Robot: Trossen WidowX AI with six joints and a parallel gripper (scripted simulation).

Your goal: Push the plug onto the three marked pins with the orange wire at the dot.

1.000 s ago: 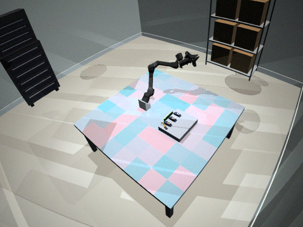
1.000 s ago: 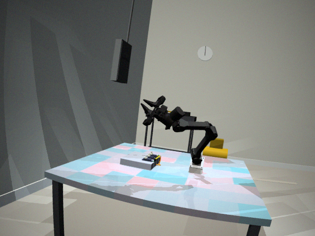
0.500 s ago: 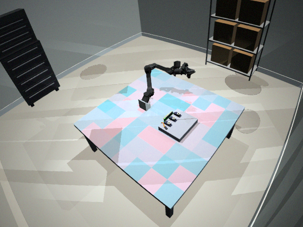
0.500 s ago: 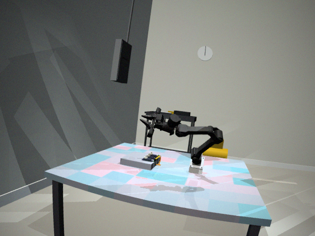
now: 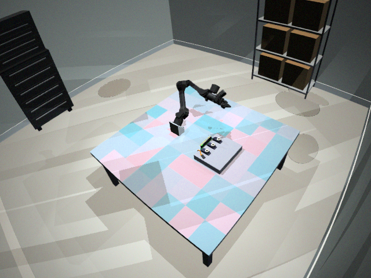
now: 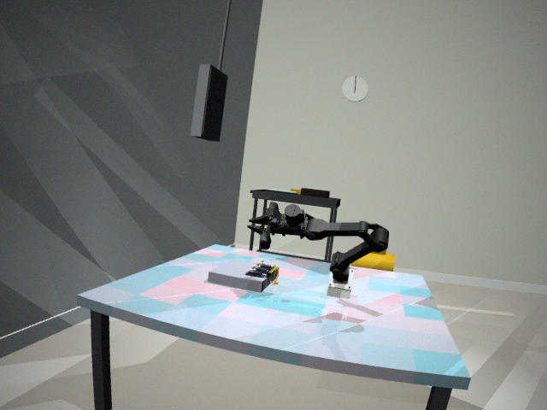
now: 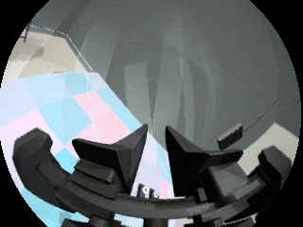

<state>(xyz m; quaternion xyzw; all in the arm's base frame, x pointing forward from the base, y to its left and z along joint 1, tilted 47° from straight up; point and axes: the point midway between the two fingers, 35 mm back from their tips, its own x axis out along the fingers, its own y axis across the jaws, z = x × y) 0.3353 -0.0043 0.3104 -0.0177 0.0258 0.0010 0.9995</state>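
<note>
Right now my gripper tip is 100 mm short of the grey printed holder, 230 mm to the left of it and 270 mm above it.
</note>
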